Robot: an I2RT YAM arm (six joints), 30 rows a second.
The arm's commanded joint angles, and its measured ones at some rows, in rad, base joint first. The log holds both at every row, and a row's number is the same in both.
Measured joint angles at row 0:
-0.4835, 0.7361, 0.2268, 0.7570, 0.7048, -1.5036
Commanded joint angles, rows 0 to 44:
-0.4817, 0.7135, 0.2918, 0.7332, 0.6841, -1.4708
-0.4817, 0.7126, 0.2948, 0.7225, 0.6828, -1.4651
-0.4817, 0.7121, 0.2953, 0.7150, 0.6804, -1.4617
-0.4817, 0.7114, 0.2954, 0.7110, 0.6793, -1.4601
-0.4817, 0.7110, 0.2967, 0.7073, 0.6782, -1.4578
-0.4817, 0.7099, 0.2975, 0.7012, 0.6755, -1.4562
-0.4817, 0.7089, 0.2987, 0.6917, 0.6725, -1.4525
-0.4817, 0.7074, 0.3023, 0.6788, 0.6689, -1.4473
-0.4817, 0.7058, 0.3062, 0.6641, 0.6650, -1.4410
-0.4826, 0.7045, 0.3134, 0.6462, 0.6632, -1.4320
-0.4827, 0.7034, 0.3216, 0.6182, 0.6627, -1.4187
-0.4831, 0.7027, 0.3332, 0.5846, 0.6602, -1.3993
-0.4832, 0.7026, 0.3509, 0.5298, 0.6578, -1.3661
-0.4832, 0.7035, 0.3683, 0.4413, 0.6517, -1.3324
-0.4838, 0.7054, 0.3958, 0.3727, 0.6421, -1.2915
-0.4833, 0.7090, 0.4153, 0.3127, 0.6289, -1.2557
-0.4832, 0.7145, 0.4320, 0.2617, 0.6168, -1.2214
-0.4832, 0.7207, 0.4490, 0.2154, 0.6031, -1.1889
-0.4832, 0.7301, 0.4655, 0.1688, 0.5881, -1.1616
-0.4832, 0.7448, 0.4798, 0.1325, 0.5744, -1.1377
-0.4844, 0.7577, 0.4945, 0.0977, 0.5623, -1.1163
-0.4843, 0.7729, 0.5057, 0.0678, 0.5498, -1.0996
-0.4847, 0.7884, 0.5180, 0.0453, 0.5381, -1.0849
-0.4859, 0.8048, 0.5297, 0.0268, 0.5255, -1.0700
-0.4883, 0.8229, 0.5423, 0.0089, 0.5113, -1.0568
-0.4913, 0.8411, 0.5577, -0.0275, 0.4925, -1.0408
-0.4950, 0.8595, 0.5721, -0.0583, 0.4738, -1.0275
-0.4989, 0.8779, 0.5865, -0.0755, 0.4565, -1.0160
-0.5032, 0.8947, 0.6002, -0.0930, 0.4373, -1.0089
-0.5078, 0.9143, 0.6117, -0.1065, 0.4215, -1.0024
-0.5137, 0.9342, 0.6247, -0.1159, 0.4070, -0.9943
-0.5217, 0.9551, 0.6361, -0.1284, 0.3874, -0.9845
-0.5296, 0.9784, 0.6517, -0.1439, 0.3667, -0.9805
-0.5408, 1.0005, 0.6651, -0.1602, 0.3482, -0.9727
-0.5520, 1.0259, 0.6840, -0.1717, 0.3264, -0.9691
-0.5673, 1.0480, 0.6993, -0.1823, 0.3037, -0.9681
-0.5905, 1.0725, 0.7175, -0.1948, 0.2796, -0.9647
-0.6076, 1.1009, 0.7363, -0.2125, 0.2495, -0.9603
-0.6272, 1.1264, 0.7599, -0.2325, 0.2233, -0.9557
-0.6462, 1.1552, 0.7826, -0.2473, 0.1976, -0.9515
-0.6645, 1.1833, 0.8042, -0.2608, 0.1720, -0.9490
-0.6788, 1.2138, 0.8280, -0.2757, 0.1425, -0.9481
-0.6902, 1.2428, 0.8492, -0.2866, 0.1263, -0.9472
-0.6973, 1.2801, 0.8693, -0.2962, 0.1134, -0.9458
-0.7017, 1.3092, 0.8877, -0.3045, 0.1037, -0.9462
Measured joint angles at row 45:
-0.6750, 1.2274, 0.7860, -0.2539, 0.2100, -0.9684
